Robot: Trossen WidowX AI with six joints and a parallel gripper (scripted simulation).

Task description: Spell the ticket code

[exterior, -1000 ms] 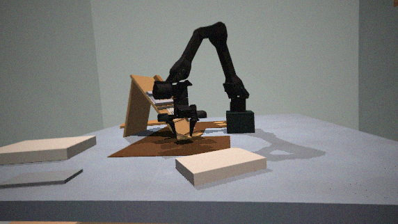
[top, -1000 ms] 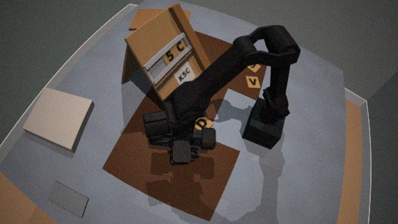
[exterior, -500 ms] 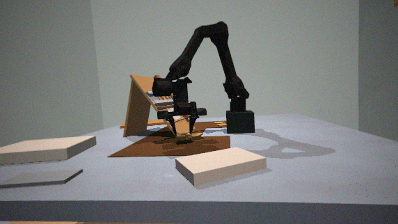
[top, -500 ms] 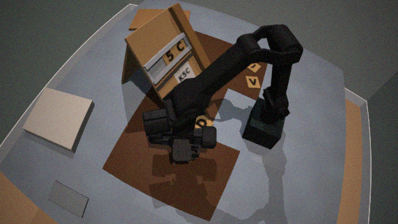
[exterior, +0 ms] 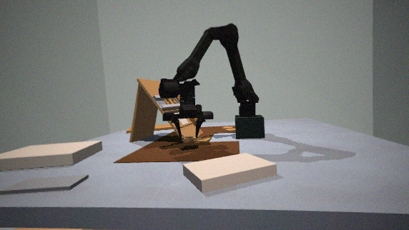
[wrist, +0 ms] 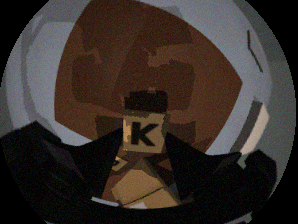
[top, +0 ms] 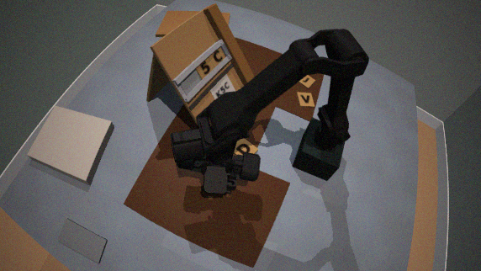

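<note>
Now: the white ticket 4 cm ahead of my gripper tip, 22 cm to the right of it and 7 cm above it. Also, from my gripper tip: thin grey plate: 32 cm ahead, 31 cm to the left, 3 cm below; brown mat: 7 cm behind, 19 cm to the right, 3 cm below; beige block: 49 cm ahead, 4 cm to the left, 1 cm below.
</note>
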